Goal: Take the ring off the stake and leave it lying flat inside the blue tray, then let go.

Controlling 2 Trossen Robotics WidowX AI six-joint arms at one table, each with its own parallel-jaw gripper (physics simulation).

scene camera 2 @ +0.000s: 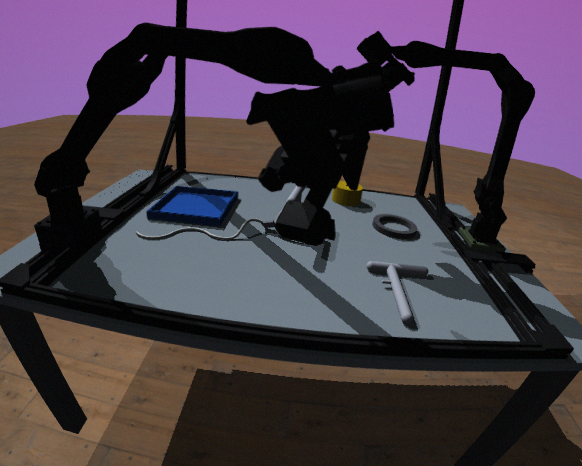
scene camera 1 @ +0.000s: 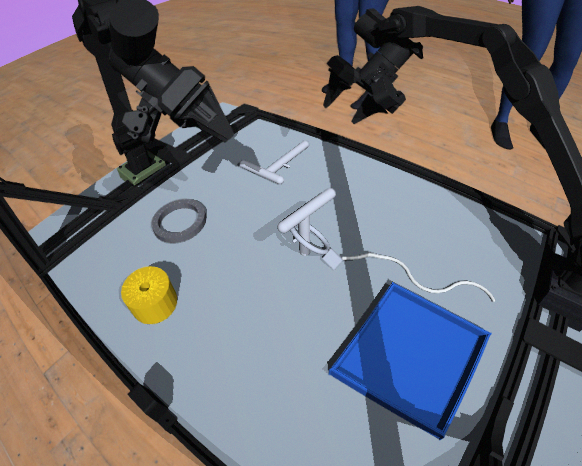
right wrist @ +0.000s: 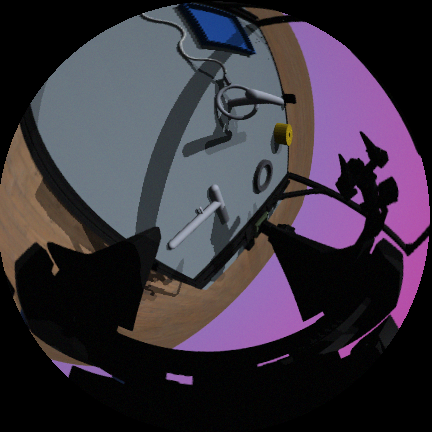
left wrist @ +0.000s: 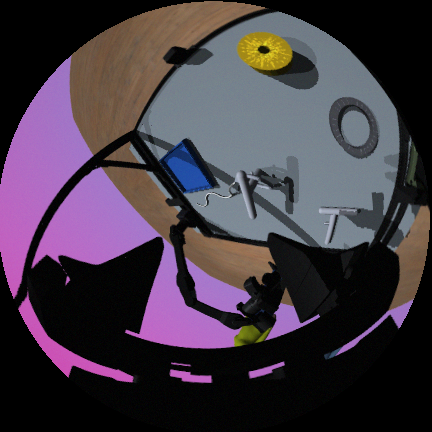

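Where they show: left gripper, fingertip midpoint: (scene camera 1: 229, 138) (right wrist: 350, 142) (left wrist: 215, 240); right gripper, fingertip midpoint: (scene camera 2: 343, 213) (scene camera 1: 339, 115) (right wrist: 216, 232); left arm's base at its link origin: (scene camera 2: 482, 237) (scene camera 1: 140, 164) (right wrist: 262, 225); right arm's base at its link origin: (scene camera 2: 67, 216) (scene camera 1: 576, 280) (left wrist: 184, 221).
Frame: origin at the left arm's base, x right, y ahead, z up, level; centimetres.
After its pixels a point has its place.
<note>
A thin light-grey ring (scene camera 1: 316, 249) {z 1.0, x -5.5, y 53.3 cm} (right wrist: 219, 104) {z -2.1, x -11.2, y 49.5 cm} with a small block (scene camera 1: 332, 259) {z -1.6, x -7.2, y 55.6 cm} hangs around the post of the upright white T-shaped stake (scene camera 1: 307, 211) {z 7.5, x -6.6, y 50.4 cm} (left wrist: 246, 194) {z 7.8, x -6.1, y 49.2 cm} (right wrist: 266, 97) {z 7.8, x -10.2, y 49.6 cm}, below its crossbar. A white cord (scene camera 1: 435, 291) {z -2.7, x -13.6, y 74.0 cm} (scene camera 2: 200, 231) {z -2.8, x -13.3, y 70.4 cm} runs from the block over the table. The blue tray (scene camera 1: 415, 345) {z -2.6, x -2.2, y 76.4 cm} (scene camera 2: 190, 205) {z -2.6, x -0.9, y 78.6 cm} (left wrist: 187, 170) {z -2.6, x -1.3, y 75.9 cm} (right wrist: 220, 27) is empty. My left gripper (scene camera 1: 180, 142) (left wrist: 215, 240) {z 23.2, x 1.3, y 43.5 cm} (right wrist: 350, 142) {z 23.2, x 1.3, y 43.5 cm} is open and empty, above the table's back left in scene camera 1. My right gripper (scene camera 1: 341, 113) {z 12.7, x -29.4, y 40.3 cm} (scene camera 2: 340, 210) {z 12.7, x -29.4, y 40.3 cm} (right wrist: 216, 232) {z 12.7, x -29.4, y 40.3 cm} is open, raised beyond the stake, hiding most of it in scene camera 2.
A thick dark grey ring (scene camera 1: 201, 217) {z -1.6, x 1.0, y 28.0 cm} (scene camera 2: 395, 233) {z -2.0, x -1.6, y 24.4 cm} (left wrist: 335, 120) {z -1.7, x 5.2, y 28.4 cm} lies flat on the table. A yellow cylinder (scene camera 1: 152, 300) {z 1.8, x 20.8, y 40.1 cm} (scene camera 2: 345, 196) {z -0.3, x 15.7, y 37.3 cm} (left wrist: 275, 56) {z 1.8, x 18.1, y 35.6 cm} stands near it. Another white T-shaped piece (scene camera 1: 287, 157) {z -1.5, x -25.6, y 28.1 cm} (scene camera 2: 400, 295) {z -1.3, x -28.7, y 27.7 cm} (right wrist: 195, 225) {z -1.3, x -26.8, y 27.6 cm} lies on its side. Black rails edge the table.
</note>
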